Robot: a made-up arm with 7 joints. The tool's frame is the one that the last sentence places. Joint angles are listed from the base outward.
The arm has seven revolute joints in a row. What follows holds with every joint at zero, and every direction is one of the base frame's. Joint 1 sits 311.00 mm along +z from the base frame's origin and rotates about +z. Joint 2 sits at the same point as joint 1 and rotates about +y. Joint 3 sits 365.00 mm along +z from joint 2 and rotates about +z. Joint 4 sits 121.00 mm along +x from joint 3 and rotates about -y. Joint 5 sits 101.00 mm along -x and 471.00 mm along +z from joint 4 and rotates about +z. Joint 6 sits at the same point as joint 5 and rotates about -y. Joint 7 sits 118.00 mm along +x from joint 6 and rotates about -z. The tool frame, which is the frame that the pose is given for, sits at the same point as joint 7; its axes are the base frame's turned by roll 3.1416, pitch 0.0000 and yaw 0.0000 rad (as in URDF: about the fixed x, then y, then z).
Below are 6 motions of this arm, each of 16 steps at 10 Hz.
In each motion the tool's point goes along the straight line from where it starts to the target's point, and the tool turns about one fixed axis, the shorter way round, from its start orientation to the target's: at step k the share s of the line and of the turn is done. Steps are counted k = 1, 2, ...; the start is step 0. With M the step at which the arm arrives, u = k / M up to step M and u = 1 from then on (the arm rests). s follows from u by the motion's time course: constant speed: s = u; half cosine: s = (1 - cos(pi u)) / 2; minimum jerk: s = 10 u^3 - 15 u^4 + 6 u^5.
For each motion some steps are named. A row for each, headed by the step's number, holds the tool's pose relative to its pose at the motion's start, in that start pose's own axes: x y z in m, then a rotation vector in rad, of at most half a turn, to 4 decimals.
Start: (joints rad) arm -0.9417 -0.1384 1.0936 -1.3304 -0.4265 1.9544 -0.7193
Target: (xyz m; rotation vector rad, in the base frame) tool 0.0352 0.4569 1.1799 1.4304 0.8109 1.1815
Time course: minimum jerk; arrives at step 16
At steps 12, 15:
12: -0.0589 -0.2112 -0.5337 -0.6238 0.2947 0.0263
15: -0.0656 -0.2351 -0.5940 -0.6943 0.3280 0.0293

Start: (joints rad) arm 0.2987 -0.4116 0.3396 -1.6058 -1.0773 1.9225 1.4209
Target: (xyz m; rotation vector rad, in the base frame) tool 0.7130 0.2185 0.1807 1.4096 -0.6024 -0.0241
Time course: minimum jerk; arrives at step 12
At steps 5, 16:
5: -0.2426 0.0669 0.1977 -0.5413 -0.1805 -0.3650
16: -0.6999 0.1930 0.5704 -1.5617 -0.5209 -1.0530

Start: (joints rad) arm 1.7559 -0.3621 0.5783 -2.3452 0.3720 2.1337 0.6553
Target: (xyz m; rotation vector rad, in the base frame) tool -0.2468 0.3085 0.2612 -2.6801 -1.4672 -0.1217
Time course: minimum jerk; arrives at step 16
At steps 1, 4, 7, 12, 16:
1: -0.0002 0.0005 0.0006 -0.0003 0.0004 0.0010
4: -0.0092 0.0237 0.0295 -0.0163 0.0167 0.0478
7: -0.0343 0.0879 0.1094 -0.0605 0.0621 0.1775
12: -0.0801 0.2053 0.2553 -0.1412 0.1450 0.4143
16: -0.0893 0.2290 0.2848 -0.1576 0.1617 0.4622

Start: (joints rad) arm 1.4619 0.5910 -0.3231 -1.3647 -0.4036 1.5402 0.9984
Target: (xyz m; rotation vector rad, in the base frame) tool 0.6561 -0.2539 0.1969 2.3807 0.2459 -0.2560
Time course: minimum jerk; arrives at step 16
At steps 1, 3, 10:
1: -0.0001 0.0017 0.0020 -0.0001 -0.0011 -0.0004
3: -0.0027 0.0368 0.0430 -0.0031 -0.0249 -0.0078
10: -0.0404 0.5471 0.6386 -0.0467 -0.3700 -0.1165

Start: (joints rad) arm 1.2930 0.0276 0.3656 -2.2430 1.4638 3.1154 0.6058
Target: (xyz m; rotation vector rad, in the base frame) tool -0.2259 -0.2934 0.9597 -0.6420 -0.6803 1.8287
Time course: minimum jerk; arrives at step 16
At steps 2, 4, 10, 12, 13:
2: -0.0044 0.0053 -0.0153 0.0068 -0.0329 -0.0026
4: -0.0285 0.0341 -0.0989 0.0440 -0.2123 -0.0170
10: -0.1997 0.2386 -0.6922 0.3081 -1.4867 -0.1188
12: -0.2470 0.2951 -0.8562 0.3811 -1.8389 -0.1469
13: -0.2621 0.3131 -0.9084 0.4044 -1.9512 -0.1559

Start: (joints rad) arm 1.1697 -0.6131 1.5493 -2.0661 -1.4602 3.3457 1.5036
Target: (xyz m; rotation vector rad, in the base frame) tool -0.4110 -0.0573 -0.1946 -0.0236 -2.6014 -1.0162
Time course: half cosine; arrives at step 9
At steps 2, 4, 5, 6, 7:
2: -0.0702 -0.0367 0.0141 -0.0172 -0.0626 -0.0233
4: -0.2479 -0.1296 0.0497 -0.0606 -0.2209 -0.0823
5: -0.3522 -0.1841 0.0706 -0.0861 -0.3138 -0.1169
6: -0.4501 -0.2352 0.0902 -0.1101 -0.4010 -0.1494
7: -0.5299 -0.2770 0.1062 -0.1296 -0.4722 -0.1759

